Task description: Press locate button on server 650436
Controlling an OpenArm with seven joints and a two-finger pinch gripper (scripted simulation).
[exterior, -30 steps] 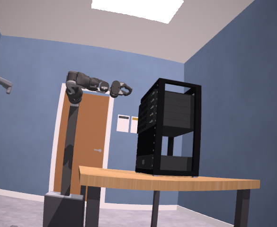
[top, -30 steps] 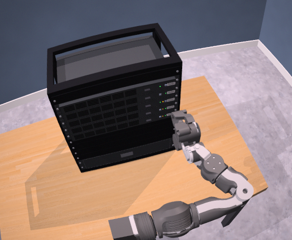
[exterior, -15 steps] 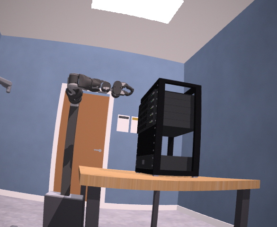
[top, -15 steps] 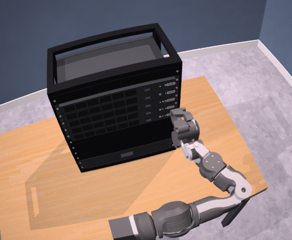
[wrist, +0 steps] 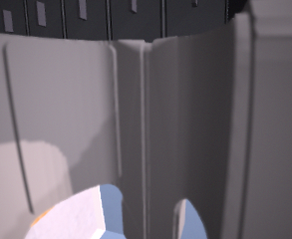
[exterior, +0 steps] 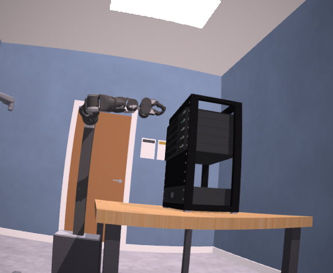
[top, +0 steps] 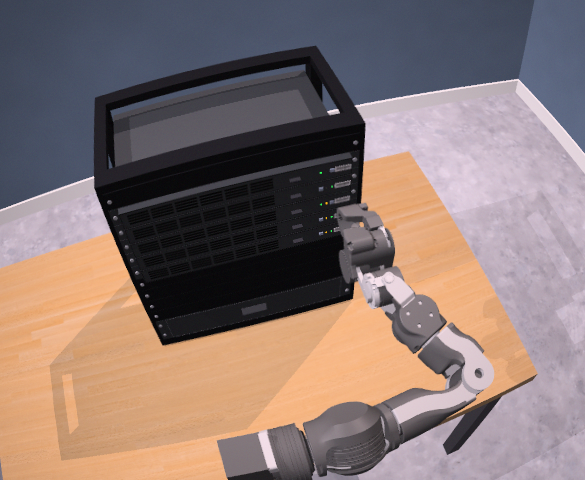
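Right now my hand is 110 mm short of the locate button.
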